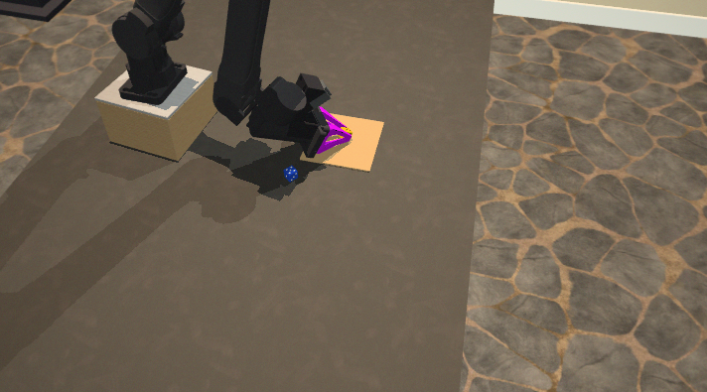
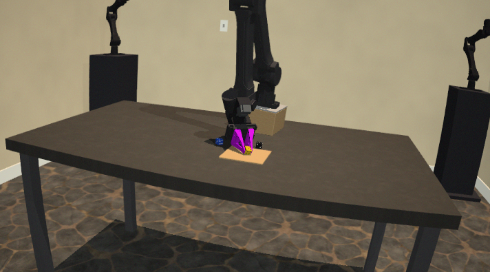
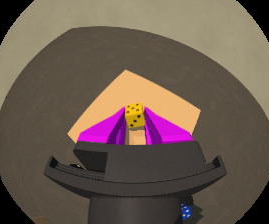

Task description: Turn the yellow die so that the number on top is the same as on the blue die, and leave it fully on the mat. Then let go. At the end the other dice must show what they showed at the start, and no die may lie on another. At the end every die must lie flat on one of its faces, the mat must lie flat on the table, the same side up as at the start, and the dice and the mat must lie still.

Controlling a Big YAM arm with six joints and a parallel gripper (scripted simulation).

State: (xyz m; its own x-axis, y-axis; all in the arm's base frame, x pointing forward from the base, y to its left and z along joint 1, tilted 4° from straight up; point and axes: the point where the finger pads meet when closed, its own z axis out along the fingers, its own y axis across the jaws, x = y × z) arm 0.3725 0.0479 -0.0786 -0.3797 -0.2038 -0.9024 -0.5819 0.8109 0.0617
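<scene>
Right now the yellow die is right at my hand. Round my hand: orange mat (2 cm below); blue die (7 cm behind, 12 cm to the right, 1 cm below); black die (10 cm behind, 1 cm to the left, 1 cm below).
</scene>
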